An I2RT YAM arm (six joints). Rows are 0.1 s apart.
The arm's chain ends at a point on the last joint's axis. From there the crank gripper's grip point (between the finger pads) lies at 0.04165 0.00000 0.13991 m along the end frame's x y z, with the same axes.
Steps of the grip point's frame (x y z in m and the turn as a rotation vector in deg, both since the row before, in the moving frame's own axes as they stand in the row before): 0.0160, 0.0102, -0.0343, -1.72, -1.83, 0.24; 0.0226, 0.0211, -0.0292, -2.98, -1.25, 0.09; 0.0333, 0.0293, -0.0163, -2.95, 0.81, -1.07; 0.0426, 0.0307, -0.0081, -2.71, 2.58, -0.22; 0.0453, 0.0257, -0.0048, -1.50, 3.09, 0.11; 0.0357, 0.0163, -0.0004, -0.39, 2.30, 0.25; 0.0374, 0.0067, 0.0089, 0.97, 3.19, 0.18; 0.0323, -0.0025, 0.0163, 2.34, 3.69, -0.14; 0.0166, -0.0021, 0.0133, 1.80, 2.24, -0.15; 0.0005, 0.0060, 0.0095, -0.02, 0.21, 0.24; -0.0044, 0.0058, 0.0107, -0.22, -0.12, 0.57
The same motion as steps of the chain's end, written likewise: 0.0205, 0.0058, -0.0355, -1.72, -1.83, 0.24; 0.0257, 0.0137, -0.0299, -2.98, -1.25, 0.09; 0.0313, 0.0229, -0.0155, -2.95, 0.81, -1.07; 0.0363, 0.0243, -0.0059, -2.71, 2.58, -0.22; 0.0378, 0.0220, -0.0023, -1.50, 3.09, 0.11; 0.0301, 0.0152, 0.0014, -0.39, 2.30, 0.25; 0.0297, 0.0089, 0.0115, 0.97, 3.19, 0.18; 0.0234, 0.0033, 0.0194, 2.34, 3.69, -0.14; 0.0112, 0.0024, 0.0151, 1.80, 2.24, -0.15; 0.0000, 0.0058, 0.0097, -0.02, 0.21, 0.24; -0.0041, 0.0048, 0.0106, -0.22, -0.12, 0.57
